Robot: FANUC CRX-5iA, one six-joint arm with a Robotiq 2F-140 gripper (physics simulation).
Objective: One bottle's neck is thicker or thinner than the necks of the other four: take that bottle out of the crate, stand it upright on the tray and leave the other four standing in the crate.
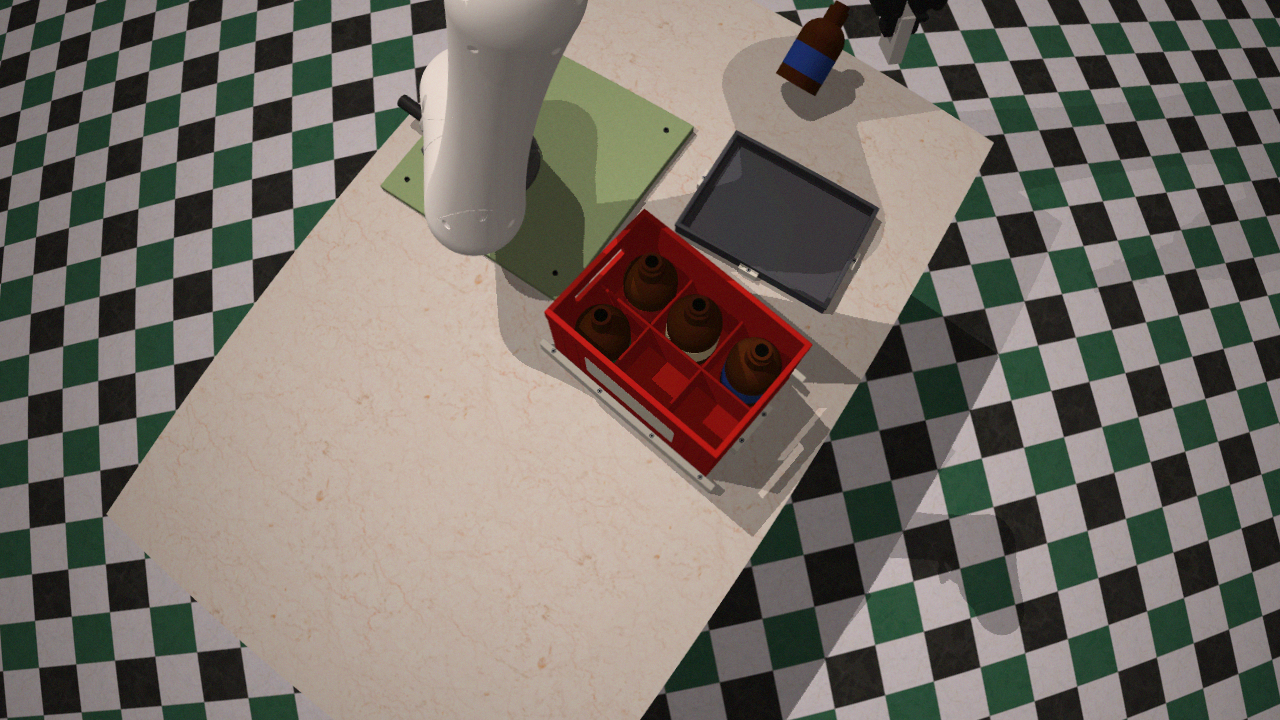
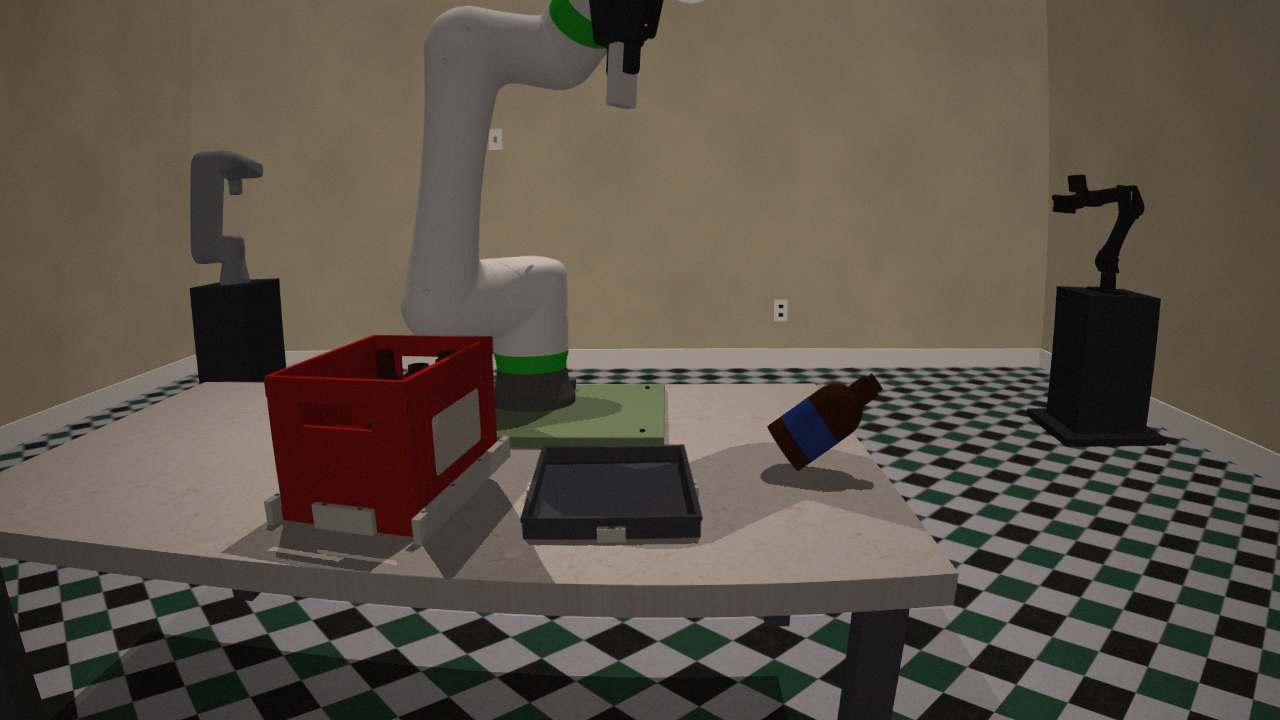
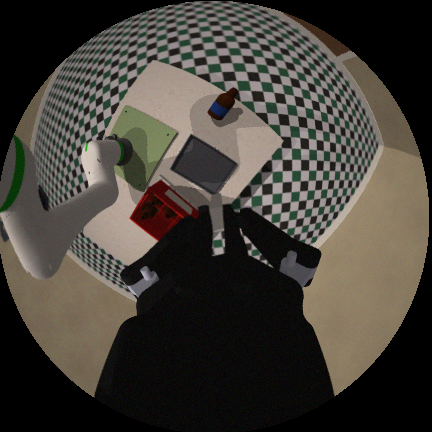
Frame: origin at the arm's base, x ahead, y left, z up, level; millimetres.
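Seen in the pictures: gripper, fingertip midpoint: [image 1: 889, 53] [image 2: 621, 106] [image 3: 217, 202]; arm's base at its link origin: [image 2: 533, 401] [image 3: 120, 151].
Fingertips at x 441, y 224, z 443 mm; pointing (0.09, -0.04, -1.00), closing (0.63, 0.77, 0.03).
Pixels of each thing's top centre, then the offset from my fingertips to it. "spot": a spot on its surface instead. Level surfaces: height alone.
- brown bottle with a blue label, top centre: [image 2: 832, 373] [image 1: 826, 23] [image 3: 225, 97] 325 mm down, 165 mm back, 250 mm left
- red crate at its top centre: [image 1: 679, 327] [image 2: 386, 354] [image 3: 161, 223] 281 mm down, 28 mm back, 300 mm right
- dark tray at a spot on its surface: [image 2: 611, 488] [image 1: 768, 216] [image 3: 199, 163] spot: 451 mm down, 60 mm back, 26 mm right
- stone-look table at its surface level: 456 mm down
A brown bottle with a blue label [image 1: 810, 60] [image 2: 812, 429] [image 3: 221, 106] is tilted steeply, neck up and outward, over the table's right side beyond the tray. Its shadow lies under it; whether its base edge touches the table is unclear. My gripper [image 1: 896, 51] [image 2: 621, 103] [image 3: 217, 202] is shut and empty, high up and apart from that bottle. The red crate [image 1: 565, 338] [image 2: 340, 474] [image 3: 159, 188] holds several upright brown bottles, among them one at the back left [image 1: 650, 282]; two neighbouring compartments are empty. The dark tray [image 1: 776, 223] [image 2: 611, 488] [image 3: 204, 164] is empty.
The crate stands between pale rails [image 1: 626, 413] on the stone-look table [image 1: 358, 501], next to the tray. The green base plate [image 1: 631, 134] [image 2: 617, 416] [image 3: 155, 135] carries the arm. Two other robots stand on dark pedestals [image 2: 237, 331] [image 2: 1105, 367] near the walls.
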